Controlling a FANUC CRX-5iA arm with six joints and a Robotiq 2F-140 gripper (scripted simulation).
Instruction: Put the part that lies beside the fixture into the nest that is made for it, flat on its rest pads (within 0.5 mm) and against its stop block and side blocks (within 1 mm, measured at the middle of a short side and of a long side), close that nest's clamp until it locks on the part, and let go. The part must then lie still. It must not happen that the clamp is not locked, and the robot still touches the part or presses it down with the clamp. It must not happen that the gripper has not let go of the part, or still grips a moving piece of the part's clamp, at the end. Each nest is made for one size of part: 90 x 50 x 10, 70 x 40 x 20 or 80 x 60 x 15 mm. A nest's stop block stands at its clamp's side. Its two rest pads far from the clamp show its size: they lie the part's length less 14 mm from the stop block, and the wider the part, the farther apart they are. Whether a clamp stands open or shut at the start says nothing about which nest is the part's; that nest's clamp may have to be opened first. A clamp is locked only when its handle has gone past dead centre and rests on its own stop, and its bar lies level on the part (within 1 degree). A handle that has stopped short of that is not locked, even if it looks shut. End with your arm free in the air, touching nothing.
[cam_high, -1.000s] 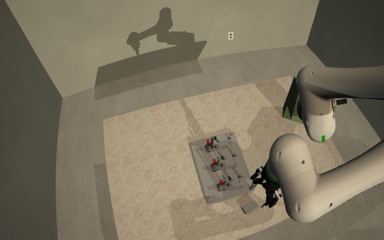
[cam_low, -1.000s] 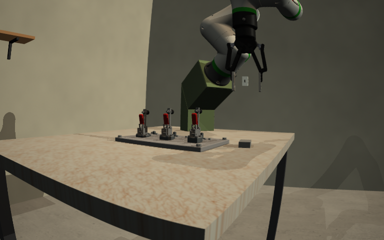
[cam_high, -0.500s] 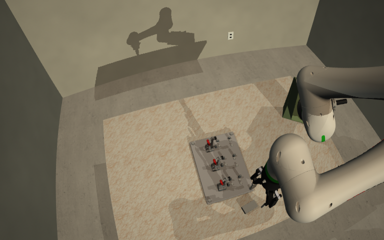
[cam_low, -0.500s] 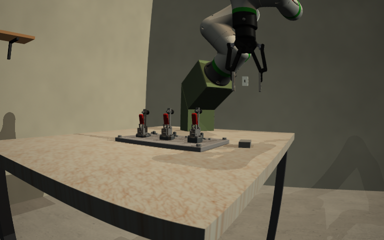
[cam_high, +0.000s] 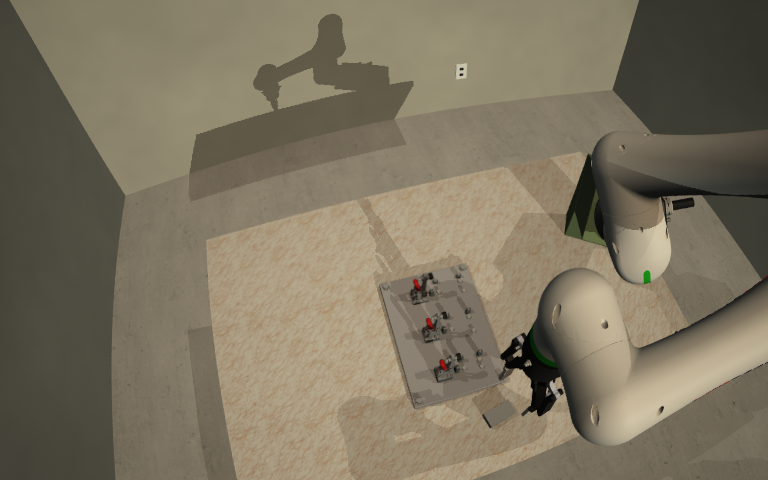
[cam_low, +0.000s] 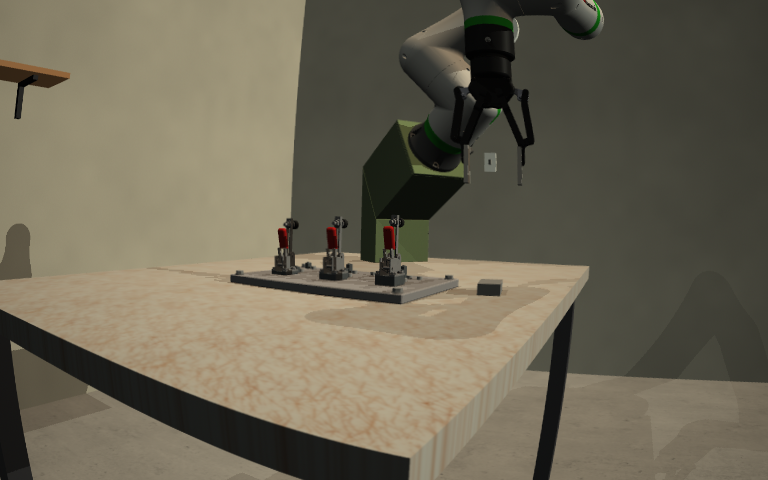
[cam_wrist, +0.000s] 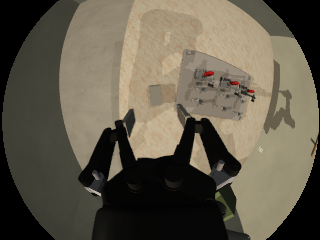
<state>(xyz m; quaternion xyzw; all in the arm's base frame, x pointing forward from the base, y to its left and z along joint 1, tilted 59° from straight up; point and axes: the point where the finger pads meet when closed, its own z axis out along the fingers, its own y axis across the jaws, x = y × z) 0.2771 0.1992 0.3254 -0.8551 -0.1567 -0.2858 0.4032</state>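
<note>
Now: hand 20 cm above the grey part. From my hand the other things lie so: grey fixture plate 21 cm to the right, 20 cm below, 15 cm ahead.
</note>
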